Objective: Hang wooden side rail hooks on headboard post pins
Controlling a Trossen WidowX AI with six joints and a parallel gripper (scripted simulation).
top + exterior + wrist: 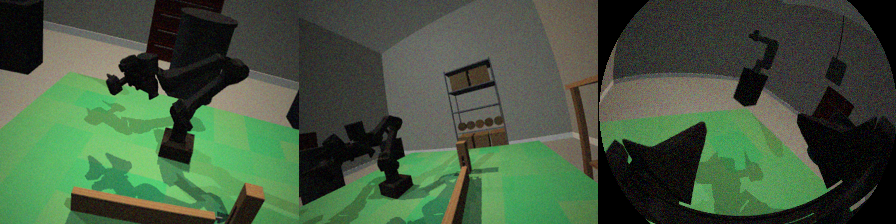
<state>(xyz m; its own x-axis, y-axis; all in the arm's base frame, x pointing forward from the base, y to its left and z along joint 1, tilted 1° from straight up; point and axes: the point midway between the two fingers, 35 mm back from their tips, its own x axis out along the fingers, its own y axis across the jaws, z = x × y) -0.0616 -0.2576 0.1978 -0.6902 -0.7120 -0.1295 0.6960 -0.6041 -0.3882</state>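
Now: gripper tip 440 mm short of the headboard post, 470 mm to the right of it and 160 mm above it.
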